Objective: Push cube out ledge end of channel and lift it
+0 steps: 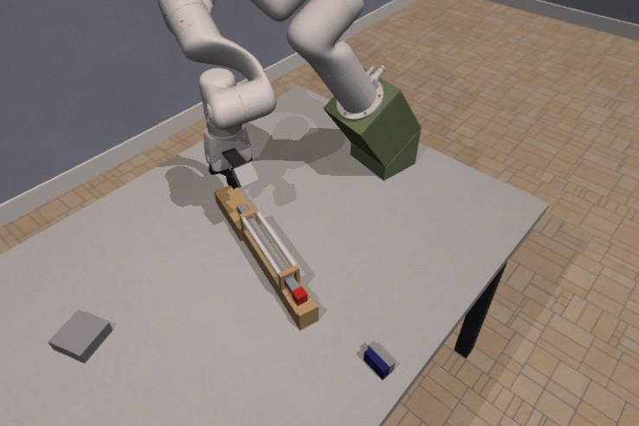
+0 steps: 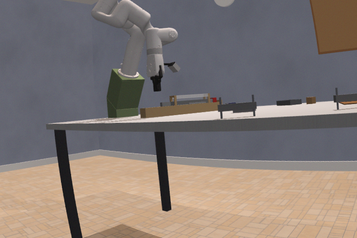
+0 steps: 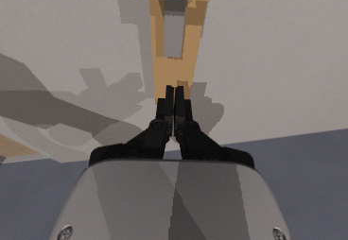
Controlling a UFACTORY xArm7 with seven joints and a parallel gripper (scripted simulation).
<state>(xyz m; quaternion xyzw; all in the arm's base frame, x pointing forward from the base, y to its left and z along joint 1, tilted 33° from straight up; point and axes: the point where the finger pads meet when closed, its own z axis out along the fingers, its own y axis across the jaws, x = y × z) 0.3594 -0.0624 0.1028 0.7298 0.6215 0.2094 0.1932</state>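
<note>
Now: hand 3 cm short of the wooden channel, 18 cm to the right of it and 8 cm above it. The rest, counted from my hand: brown cube 55 cm ahead, 50 cm to the left, 12 cm below; flat grey block 43 cm ahead, 8 cm to the left, 12 cm below; blue block 1 cm ahead, 52 cm to the left, 12 cm below.
</note>
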